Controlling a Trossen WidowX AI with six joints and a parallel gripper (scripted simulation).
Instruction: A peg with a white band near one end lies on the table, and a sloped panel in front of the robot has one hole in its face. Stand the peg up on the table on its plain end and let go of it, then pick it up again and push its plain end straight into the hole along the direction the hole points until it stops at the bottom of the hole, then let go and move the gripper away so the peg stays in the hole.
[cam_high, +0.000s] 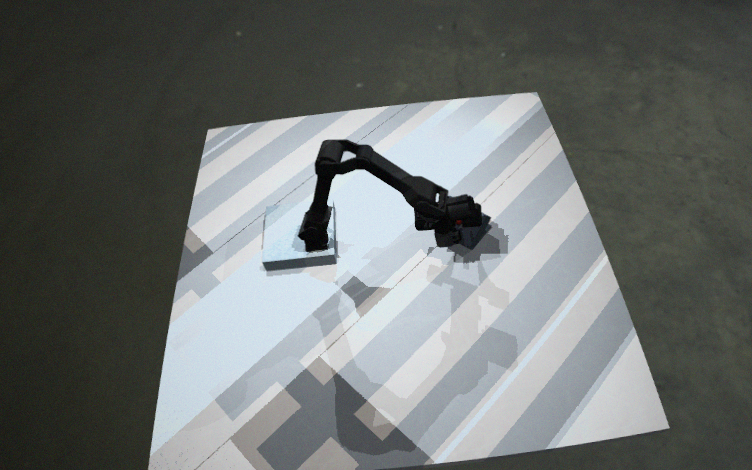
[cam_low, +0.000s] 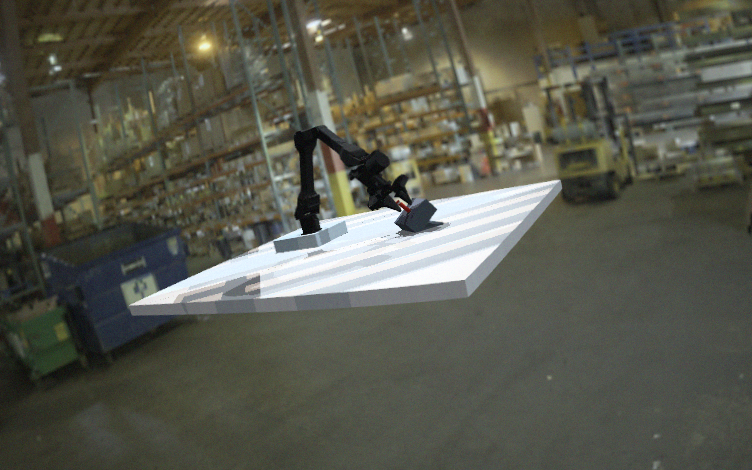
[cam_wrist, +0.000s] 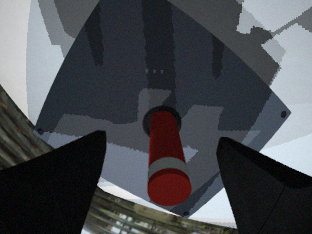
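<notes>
Right now the red peg is 1 cm behind my gripper tip, 1 cm to the right of it and 1 cm above it. The rest, counted from my gripper tip: dark sloped panel 2 cm ahead, 2 cm to the left, 4 cm below.
</notes>
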